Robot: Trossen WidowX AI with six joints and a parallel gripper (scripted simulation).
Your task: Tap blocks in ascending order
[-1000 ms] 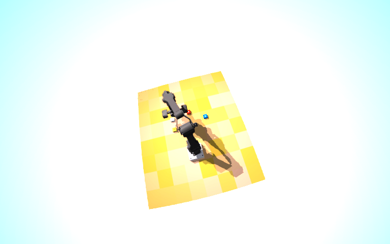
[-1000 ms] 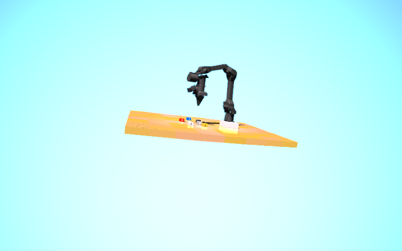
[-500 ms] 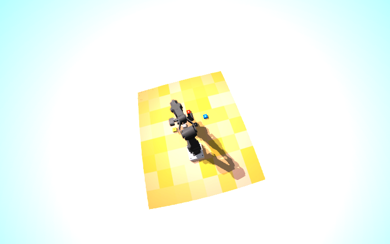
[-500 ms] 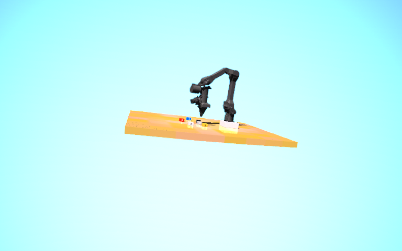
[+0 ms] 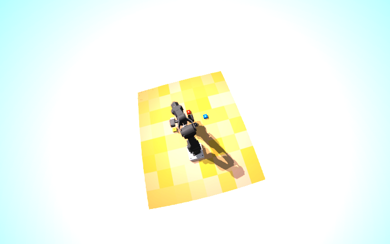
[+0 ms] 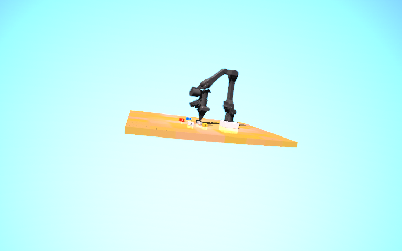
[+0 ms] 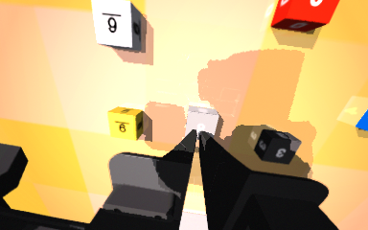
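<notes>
The yellow block lies 8 cm to the left of my gripper tip and 2 cm below it. The rest, counted from my gripper tip: red block 10 cm ahead, 9 cm to the right, 2 cm below; then blue block 20 cm to the right, 2 cm below.
</notes>
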